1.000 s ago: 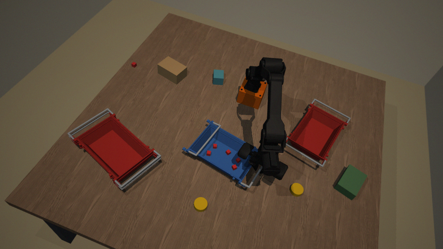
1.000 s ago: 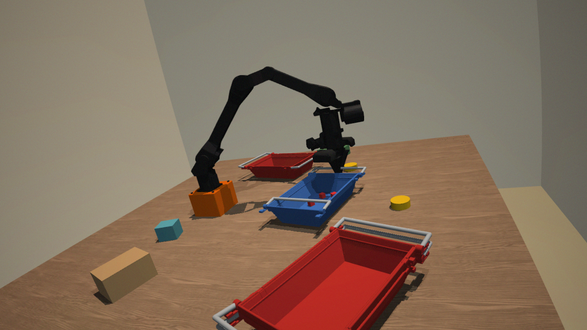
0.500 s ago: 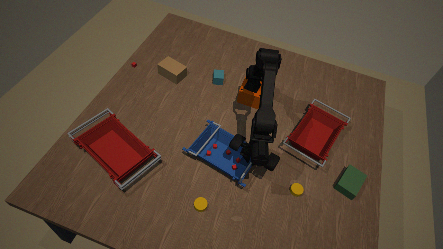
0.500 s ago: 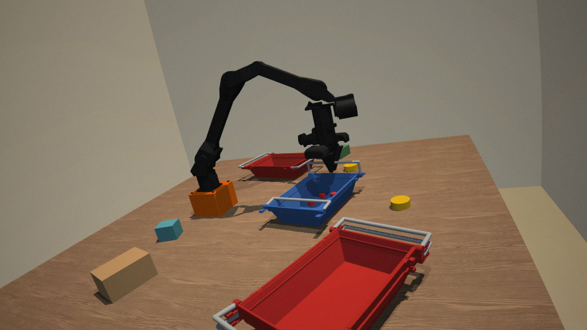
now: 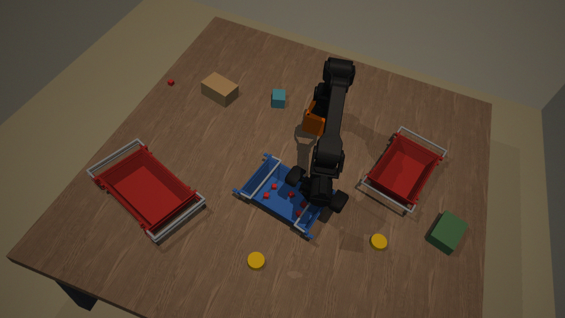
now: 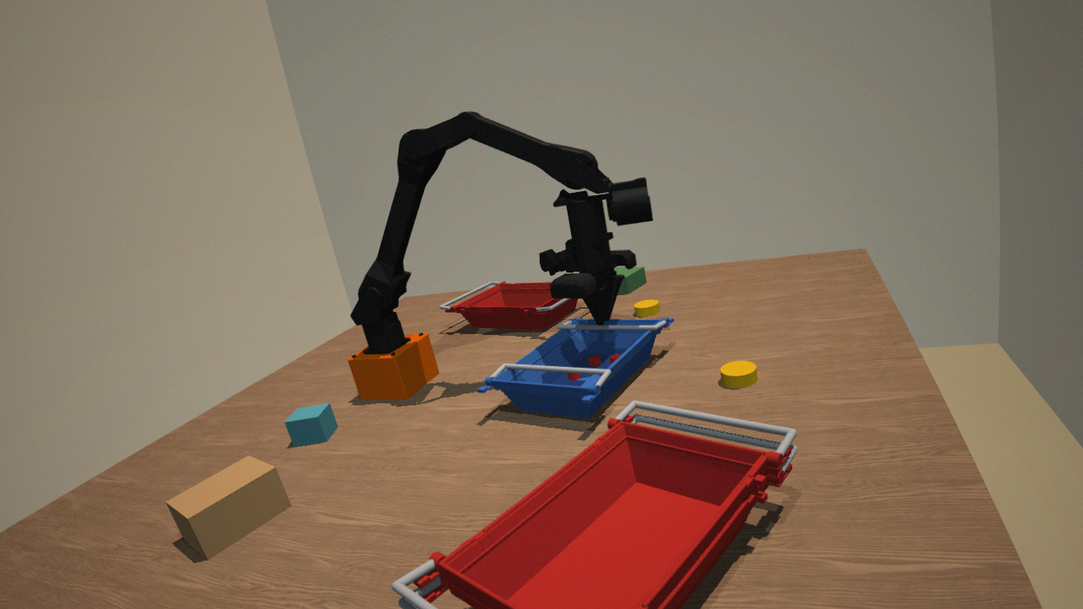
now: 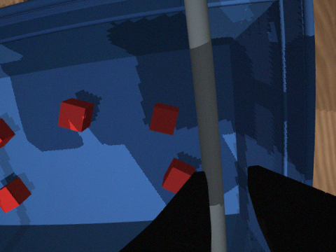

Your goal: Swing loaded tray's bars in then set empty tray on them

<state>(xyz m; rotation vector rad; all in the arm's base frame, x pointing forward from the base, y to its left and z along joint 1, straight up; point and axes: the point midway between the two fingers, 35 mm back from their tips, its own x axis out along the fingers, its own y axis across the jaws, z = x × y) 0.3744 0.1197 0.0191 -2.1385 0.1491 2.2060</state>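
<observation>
The red tray is 30 cm behind my gripper tip, 23 cm to the left of it and 2 cm below it. Round my gripper tip: teal cube 40 cm behind, 30 cm to the right, 5 cm below; green box 14 cm behind, 42 cm to the left, 5 cm below; tan box 32 cm behind, 52 cm to the right, 4 cm below.
</observation>
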